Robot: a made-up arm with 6 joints.
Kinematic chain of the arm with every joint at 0, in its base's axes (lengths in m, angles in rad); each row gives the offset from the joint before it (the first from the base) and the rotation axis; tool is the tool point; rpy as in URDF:
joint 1: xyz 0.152 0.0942 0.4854 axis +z
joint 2: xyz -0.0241 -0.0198 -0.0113 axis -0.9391 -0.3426 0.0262
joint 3: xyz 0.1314 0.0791 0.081 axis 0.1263 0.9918 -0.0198
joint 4: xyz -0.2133 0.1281 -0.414 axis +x
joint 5: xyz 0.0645 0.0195 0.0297 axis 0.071 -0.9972 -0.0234
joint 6: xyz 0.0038 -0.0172 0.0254 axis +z
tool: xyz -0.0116 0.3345 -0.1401 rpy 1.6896 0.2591 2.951
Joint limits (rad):
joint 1: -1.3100..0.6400
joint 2: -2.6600..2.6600
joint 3: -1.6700..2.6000
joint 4: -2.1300..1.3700
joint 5: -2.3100..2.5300
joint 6: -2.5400..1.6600
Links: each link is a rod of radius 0.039 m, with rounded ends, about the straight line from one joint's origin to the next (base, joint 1, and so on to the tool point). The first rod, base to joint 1, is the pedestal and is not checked.
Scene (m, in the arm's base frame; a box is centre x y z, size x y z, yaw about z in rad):
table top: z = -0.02
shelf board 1: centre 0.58 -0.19 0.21 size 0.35 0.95 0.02 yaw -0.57
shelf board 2: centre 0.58 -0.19 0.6 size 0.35 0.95 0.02 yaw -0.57
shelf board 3: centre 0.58 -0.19 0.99 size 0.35 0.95 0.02 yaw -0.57
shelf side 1: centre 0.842 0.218 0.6 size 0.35 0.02 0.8 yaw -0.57
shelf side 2: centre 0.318 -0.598 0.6 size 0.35 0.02 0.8 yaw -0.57
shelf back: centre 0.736 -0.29 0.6 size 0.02 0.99 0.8 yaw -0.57
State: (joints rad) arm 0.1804 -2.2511 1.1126 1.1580 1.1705 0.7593
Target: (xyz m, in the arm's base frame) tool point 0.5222 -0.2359 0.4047
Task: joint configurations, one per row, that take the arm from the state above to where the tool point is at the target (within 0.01 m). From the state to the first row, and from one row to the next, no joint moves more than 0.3 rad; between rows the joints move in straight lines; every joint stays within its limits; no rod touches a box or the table.
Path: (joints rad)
1: -0.1058 -1.9773 1.0379 1.2110 1.4338 0.7957
2: -0.3920 -1.7035 0.9632 1.2640 1.6971 0.8320
3: -0.6782 -1.4297 0.8885 1.3170 1.9604 0.8684
4: -0.9643 -1.1560 0.8137 1.3700 2.2237 0.9047
5: -0.8364 -1.4066 0.9603 1.3700 2.1004 0.7204
6: -0.7084 -1.6573 1.1069 1.3700 1.9771 0.5362
7: -0.5805 -1.9080 1.2535 1.3700 1.8537 0.3519
8: -0.4525 -2.1587 1.4001 1.3700 1.7304 0.1676
9: -0.3245 -2.4093 1.5467 1.3700 1.6071 -0.0167
10: -0.1966 -2.6600 1.6933 1.3700 1.4837 -0.2010
11: -0.0495 -2.6600 1.6293 1.3700 1.2870 0.0315
12: 0.0977 -2.6600 1.5653 1.3700 1.0903 0.2639
13: 0.2448 -2.6600 1.5013 1.3700 0.8936 0.4964

